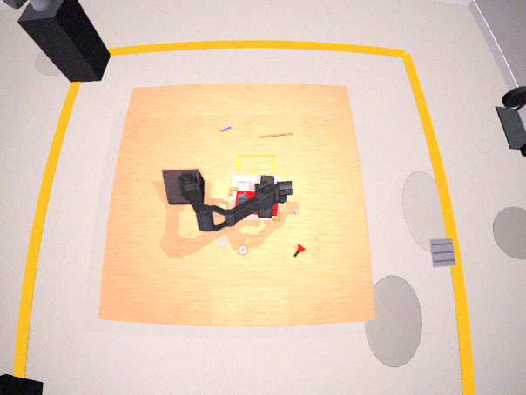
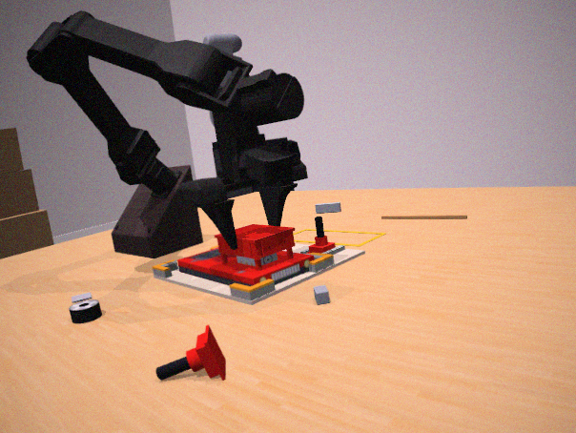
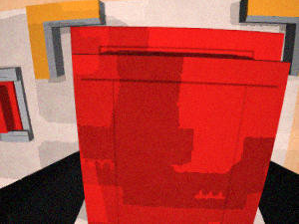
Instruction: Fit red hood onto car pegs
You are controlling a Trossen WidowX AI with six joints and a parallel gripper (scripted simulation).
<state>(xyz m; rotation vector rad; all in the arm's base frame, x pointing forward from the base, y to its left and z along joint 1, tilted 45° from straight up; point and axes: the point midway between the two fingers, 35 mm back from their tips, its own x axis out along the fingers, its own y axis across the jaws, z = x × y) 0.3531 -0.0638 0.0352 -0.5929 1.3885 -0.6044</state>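
Right now my gripper tip is 1 cm below the red hood. Round my gripper tip: grey engine block (3 cm below); thin rod (4 cm ahead, 38 cm to the left, 5 cm below); black wheel (10 cm behind, 22 cm to the right, 4 cm below).
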